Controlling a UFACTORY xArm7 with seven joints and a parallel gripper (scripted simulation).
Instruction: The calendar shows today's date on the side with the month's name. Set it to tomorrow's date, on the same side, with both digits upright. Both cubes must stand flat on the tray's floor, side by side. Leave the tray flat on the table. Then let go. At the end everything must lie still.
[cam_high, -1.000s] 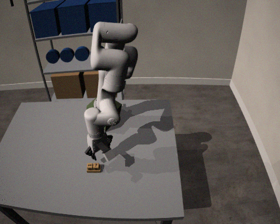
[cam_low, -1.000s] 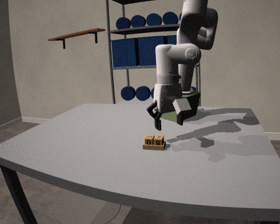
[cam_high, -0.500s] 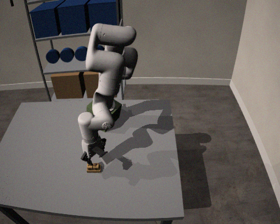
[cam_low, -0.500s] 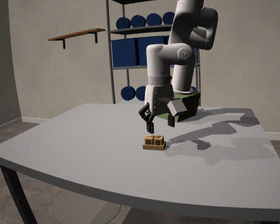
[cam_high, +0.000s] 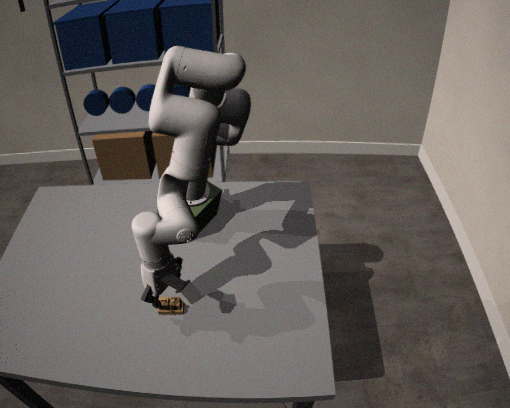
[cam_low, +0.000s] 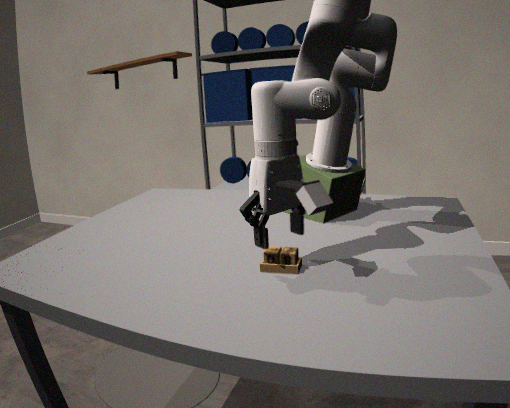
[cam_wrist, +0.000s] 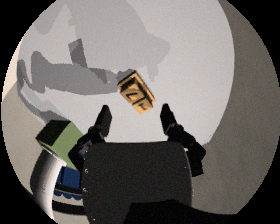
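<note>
Right now my hand is 4 cm above the cube and 2 cm to the left of it. Round my hand: wooden calendar tray 6 cm below.
</note>
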